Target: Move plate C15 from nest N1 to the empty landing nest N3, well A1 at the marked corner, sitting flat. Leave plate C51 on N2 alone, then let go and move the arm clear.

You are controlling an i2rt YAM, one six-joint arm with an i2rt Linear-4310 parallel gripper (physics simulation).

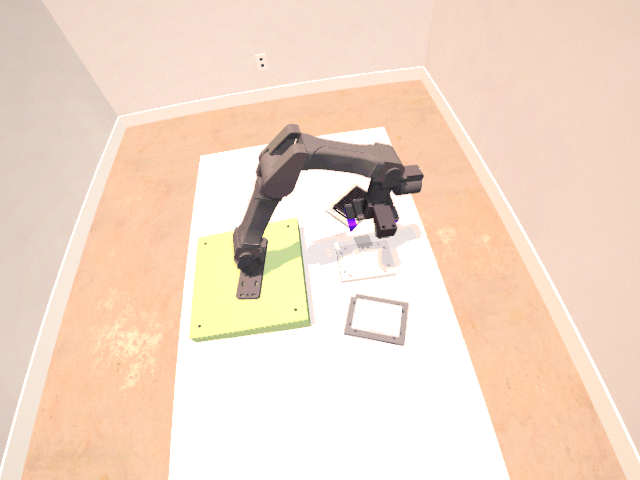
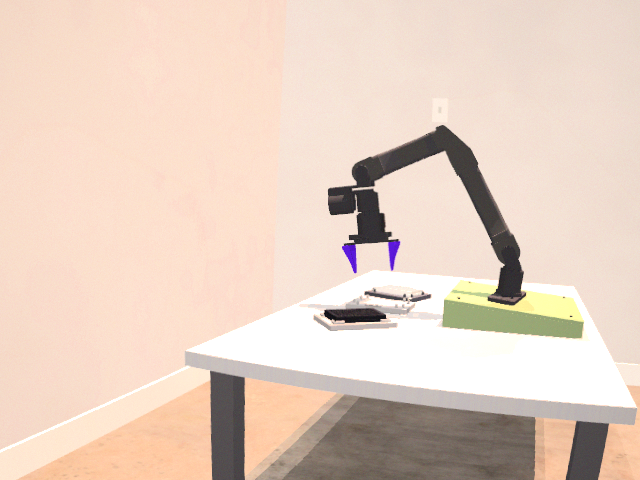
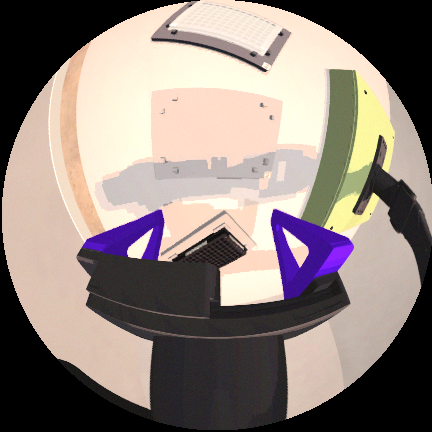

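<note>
A black plate (image 1: 343, 204) (image 2: 354, 314) (image 3: 212, 252) sits on a white nest (image 2: 361, 326) (image 3: 241, 231), turned at an angle to the other nests. A pale nest (image 1: 364, 272) (image 2: 385, 305) (image 3: 215, 130) with small corner posts is empty; a small corner mark (image 3: 267, 175) shows on it. A whitish plate (image 1: 377, 316) (image 2: 398, 290) (image 3: 225, 22) sits on a grey nest (image 1: 374, 338) (image 3: 215, 45). Plate and nest labels cannot be read. My gripper (image 1: 374, 221) (image 2: 373, 270) (image 3: 217, 214) is open and empty, pointing down, well above the table near the black plate and the empty nest.
The arm stands on a yellow-green block (image 1: 279, 304) (image 2: 511, 321) (image 3: 370, 105), beside the nests on the white table (image 1: 310, 403) (image 2: 439, 361). The arm's shadow falls across the empty nest. Walls stand beyond the table.
</note>
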